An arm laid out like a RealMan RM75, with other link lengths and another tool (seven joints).
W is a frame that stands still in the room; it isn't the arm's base.
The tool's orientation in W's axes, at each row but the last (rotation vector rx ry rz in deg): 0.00, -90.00, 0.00; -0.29, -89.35, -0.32; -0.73, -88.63, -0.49; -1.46, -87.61, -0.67; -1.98, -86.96, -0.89; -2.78, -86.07, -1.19; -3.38, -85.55, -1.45; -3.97, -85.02, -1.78; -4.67, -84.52, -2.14
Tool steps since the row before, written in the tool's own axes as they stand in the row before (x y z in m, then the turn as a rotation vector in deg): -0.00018, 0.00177, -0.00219, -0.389, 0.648, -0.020; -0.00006, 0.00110, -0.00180, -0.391, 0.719, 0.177; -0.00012, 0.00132, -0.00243, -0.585, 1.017, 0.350; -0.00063, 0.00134, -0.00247, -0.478, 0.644, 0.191; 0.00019, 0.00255, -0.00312, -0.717, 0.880, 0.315; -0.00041, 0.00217, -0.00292, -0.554, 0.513, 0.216; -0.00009, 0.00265, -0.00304, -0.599, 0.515, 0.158; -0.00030, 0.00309, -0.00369, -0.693, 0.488, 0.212; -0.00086, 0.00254, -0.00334, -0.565, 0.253, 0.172
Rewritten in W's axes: 0.00219, 0.00177, -0.00018, 0.020, 0.648, -0.389; 0.00181, 0.00109, -0.00008, -0.177, 0.720, -0.389; 0.00244, 0.00129, -0.00018, -0.350, 1.020, -0.579; 0.00247, 0.00128, -0.00074, -0.196, 0.644, -0.476; 0.00321, 0.00245, -0.00001, -0.324, 0.882, -0.711; 0.00298, 0.00203, -0.00065, -0.231, 0.513, -0.548; 0.00316, 0.00248, -0.00039, -0.176, 0.511, -0.597; 0.00384, 0.00283, -0.00070, -0.240, 0.486, -0.685; 0.00342, 0.00225, -0.00125, -0.206, 0.252, -0.554
